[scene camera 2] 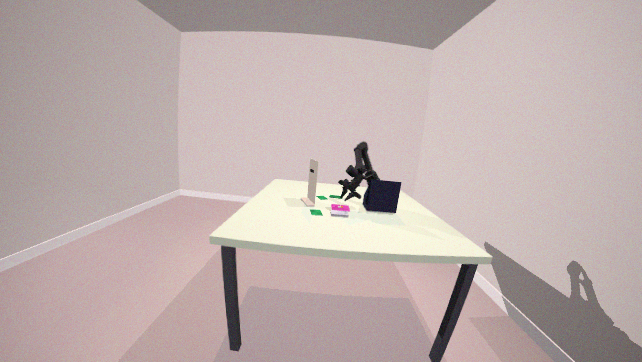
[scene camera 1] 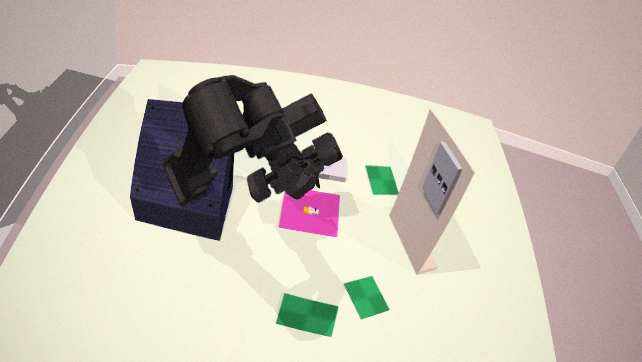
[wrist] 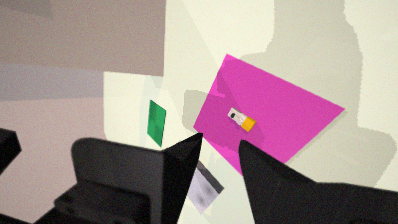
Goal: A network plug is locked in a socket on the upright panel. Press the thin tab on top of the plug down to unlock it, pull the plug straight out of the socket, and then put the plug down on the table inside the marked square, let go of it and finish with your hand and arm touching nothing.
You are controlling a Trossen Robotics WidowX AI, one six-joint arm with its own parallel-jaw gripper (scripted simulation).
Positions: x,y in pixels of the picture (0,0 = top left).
Scene:
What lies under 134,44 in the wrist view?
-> An upright panel.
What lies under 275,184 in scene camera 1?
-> My gripper.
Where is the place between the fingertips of my gripper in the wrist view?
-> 220,141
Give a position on an upright panel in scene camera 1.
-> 439,174

